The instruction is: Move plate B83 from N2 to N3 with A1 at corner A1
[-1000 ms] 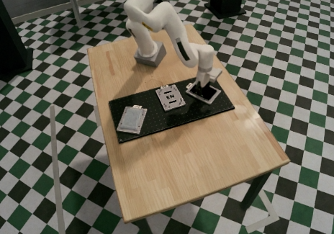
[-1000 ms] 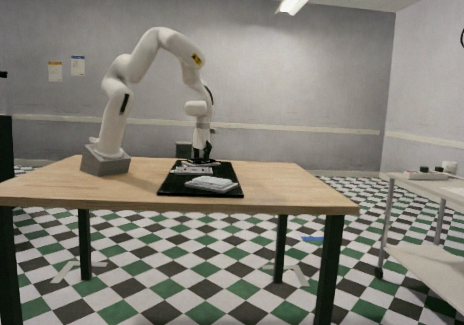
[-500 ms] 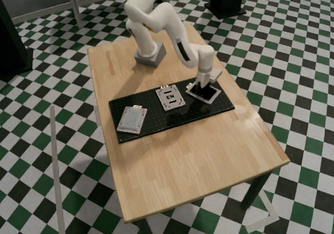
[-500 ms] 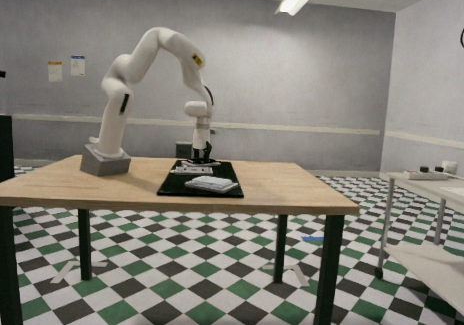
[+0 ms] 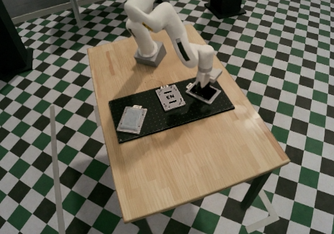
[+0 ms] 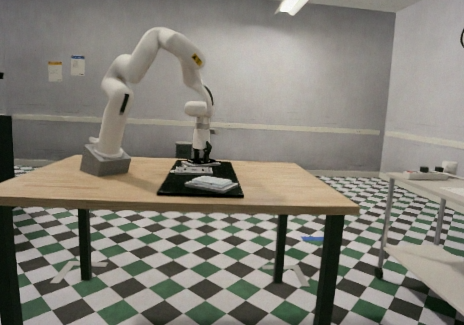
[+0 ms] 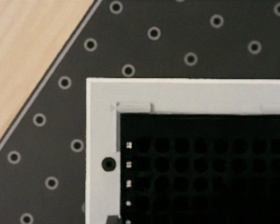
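The dark plate is 10 mm below my hand. The rest, counted from my hand: pale grey plate (40 mm ahead, 430 mm to the right, 10 mm below).
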